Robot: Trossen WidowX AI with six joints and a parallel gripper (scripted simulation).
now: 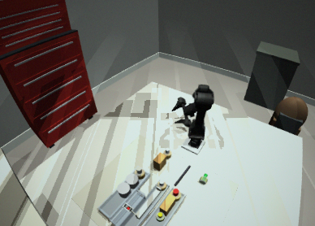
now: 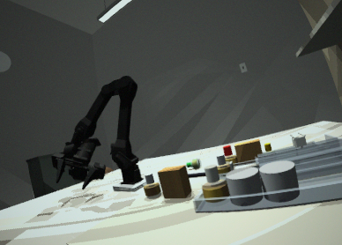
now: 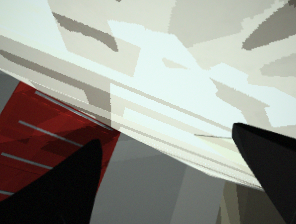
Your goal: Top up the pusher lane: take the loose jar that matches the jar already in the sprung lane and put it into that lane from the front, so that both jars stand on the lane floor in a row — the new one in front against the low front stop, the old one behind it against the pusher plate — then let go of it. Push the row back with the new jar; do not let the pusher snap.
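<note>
The brown box is 310 mm ahead of my gripper tip, 100 mm to the left of it and 30 mm below it. Round my gripper tip: green jar 280 mm ahead, 340 mm to the left, 50 mm below; then grey rack 570 mm ahead, 150 mm to the left, 50 mm below; then black rod 310 mm ahead, 230 mm to the left, 60 mm below.
</note>
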